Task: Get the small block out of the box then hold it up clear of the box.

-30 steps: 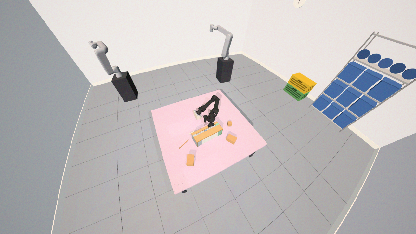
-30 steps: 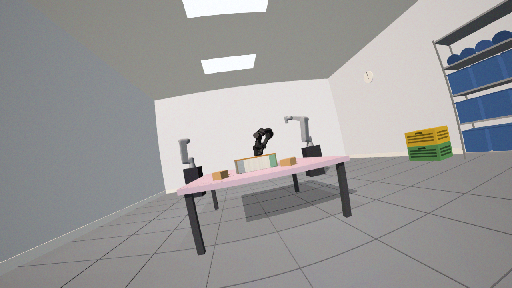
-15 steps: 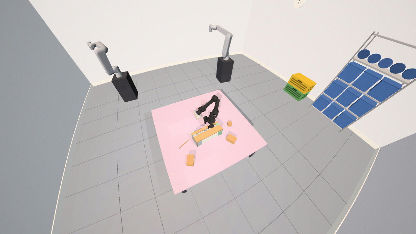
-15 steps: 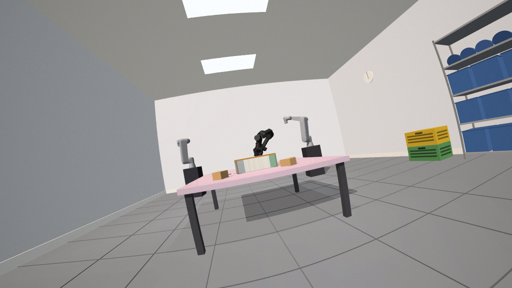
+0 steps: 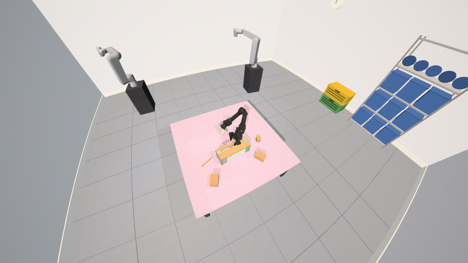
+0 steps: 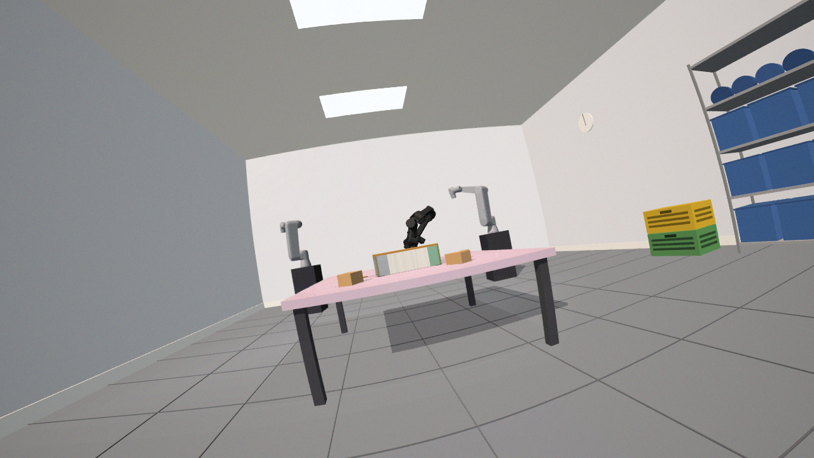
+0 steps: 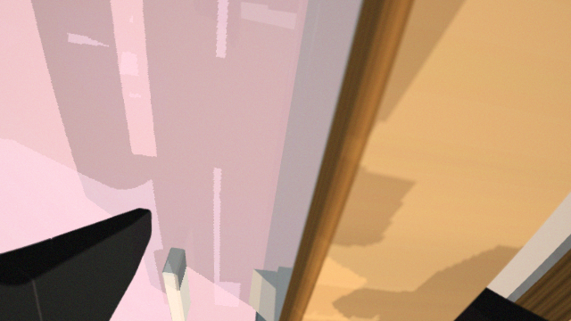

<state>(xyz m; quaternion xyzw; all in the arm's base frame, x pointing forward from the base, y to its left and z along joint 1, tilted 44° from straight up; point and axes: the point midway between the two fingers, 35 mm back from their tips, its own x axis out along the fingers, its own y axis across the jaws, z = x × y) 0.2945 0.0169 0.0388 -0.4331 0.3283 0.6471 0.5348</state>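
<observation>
Now: gripper tip 50 mm short of the light blue block and 30 mm to the left of it. Also, from my gripper tip: clear-fronted box: 40 mm ahead, 30 mm to the right, 30 mm below; then thin orange stick: 90 mm ahead, 340 mm to the right, 90 mm below.
</observation>
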